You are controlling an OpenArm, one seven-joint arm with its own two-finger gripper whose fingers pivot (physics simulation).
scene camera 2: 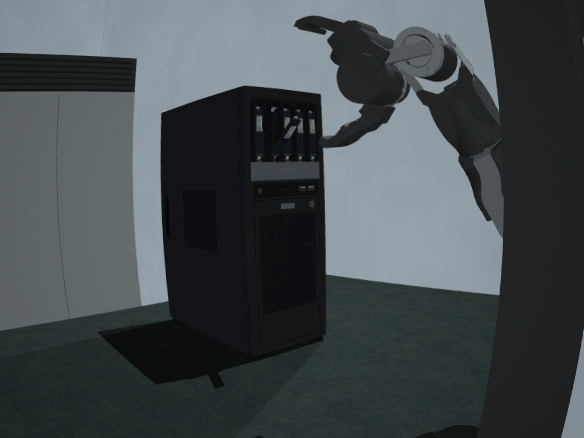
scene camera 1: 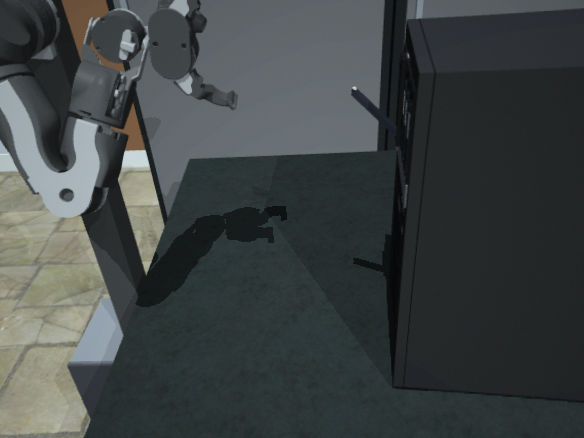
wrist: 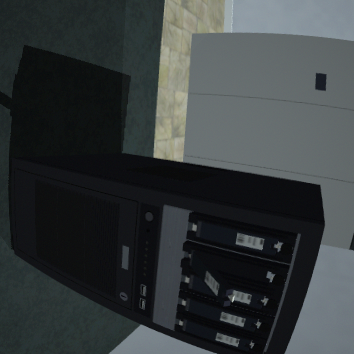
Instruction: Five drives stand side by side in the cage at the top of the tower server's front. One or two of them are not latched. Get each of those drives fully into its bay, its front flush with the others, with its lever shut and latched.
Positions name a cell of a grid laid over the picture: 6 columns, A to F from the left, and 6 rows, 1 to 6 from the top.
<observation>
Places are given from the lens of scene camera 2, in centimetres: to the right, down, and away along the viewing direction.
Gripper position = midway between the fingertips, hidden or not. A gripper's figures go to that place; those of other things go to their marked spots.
gripper (scene camera 2: D2): 3, -16, 56
drive (scene camera 2: C2): -3, -18, 78
</observation>
